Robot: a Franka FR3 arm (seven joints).
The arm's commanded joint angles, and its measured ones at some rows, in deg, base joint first. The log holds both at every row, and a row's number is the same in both.
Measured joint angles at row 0:
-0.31, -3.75, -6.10, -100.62, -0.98, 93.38, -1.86
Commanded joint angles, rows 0 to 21:
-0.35, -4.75, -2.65, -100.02, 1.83, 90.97, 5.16
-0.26, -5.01, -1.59, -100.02, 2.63, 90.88, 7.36
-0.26, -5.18, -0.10, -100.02, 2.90, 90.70, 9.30
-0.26, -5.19, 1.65, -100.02, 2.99, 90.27, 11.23
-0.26, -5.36, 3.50, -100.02, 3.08, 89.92, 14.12
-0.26, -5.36, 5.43, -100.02, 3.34, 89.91, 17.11
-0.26, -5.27, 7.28, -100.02, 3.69, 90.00, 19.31
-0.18, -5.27, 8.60, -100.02, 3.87, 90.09, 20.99
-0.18, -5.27, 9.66, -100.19, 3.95, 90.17, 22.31
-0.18, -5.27, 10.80, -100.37, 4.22, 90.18, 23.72
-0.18, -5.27, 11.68, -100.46, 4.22, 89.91, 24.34
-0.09, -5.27, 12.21, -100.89, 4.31, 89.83, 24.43
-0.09, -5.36, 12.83, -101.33, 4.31, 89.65, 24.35
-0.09, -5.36, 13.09, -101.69, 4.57, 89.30, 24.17
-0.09, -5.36, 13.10, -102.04, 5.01, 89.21, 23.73
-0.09, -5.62, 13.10, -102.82, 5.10, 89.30, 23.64
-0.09, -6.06, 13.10, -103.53, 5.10, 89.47, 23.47
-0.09, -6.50, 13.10, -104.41, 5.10, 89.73, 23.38
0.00, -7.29, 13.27, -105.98, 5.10, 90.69, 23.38
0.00, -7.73, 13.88, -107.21, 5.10, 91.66, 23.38
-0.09, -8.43, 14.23, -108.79, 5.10, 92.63, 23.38
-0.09, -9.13, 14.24, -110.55, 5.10, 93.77, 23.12
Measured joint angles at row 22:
0.39, -5.41, 13.20, -104.25, 4.10, 90.29, 23.68
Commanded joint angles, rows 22 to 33:
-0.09, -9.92, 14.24, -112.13, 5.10, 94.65, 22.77
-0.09, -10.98, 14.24, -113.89, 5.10, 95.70, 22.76
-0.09, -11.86, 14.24, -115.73, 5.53, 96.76, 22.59
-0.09, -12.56, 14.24, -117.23, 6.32, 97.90, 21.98
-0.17, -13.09, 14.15, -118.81, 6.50, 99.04, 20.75
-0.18, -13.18, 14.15, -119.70, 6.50, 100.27, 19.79
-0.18, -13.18, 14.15, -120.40, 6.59, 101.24, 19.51
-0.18, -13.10, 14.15, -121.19, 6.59, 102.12, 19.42
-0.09, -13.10, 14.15, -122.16, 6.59, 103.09, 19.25
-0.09, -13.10, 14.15, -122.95, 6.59, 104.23, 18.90
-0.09, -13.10, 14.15, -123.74, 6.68, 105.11, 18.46
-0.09, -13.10, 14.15, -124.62, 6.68, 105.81, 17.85
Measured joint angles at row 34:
0.38, -11.17, 13.96, -120.24, 5.35, 102.20, 20.24
